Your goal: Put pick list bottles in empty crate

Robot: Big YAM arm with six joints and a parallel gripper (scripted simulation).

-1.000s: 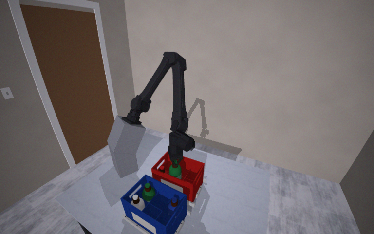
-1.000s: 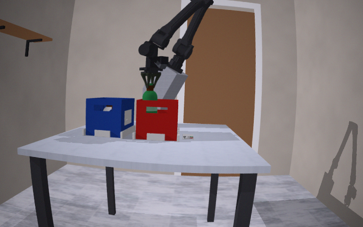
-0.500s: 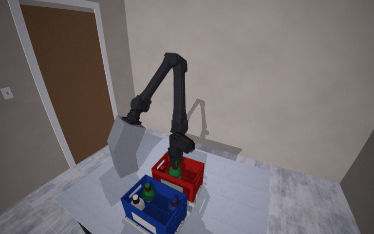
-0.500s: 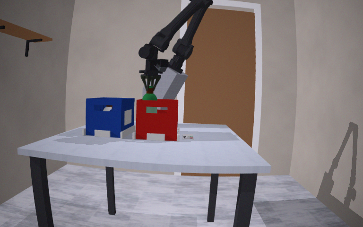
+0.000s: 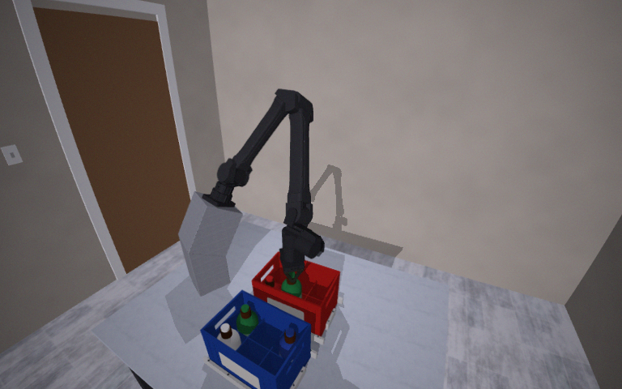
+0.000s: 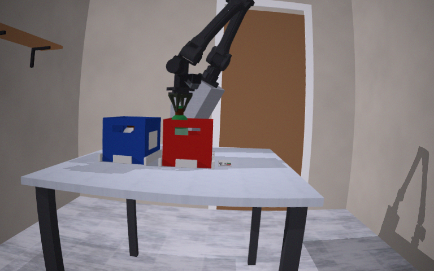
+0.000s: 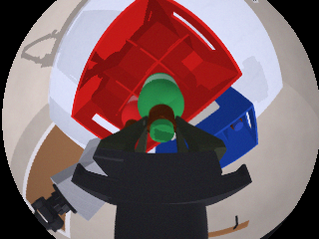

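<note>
My gripper is now 13 cm above the red crate, 4 cm to the right of it and 1 cm past it. The rest, counted from my hand: blue crate 20 cm to the right, 13 cm below; red-label bottle 12 cm below, 10 cm behind, 1 cm to the right; blue bottle 15 cm to the right, 12 cm below, 9 cm ahead.
</note>
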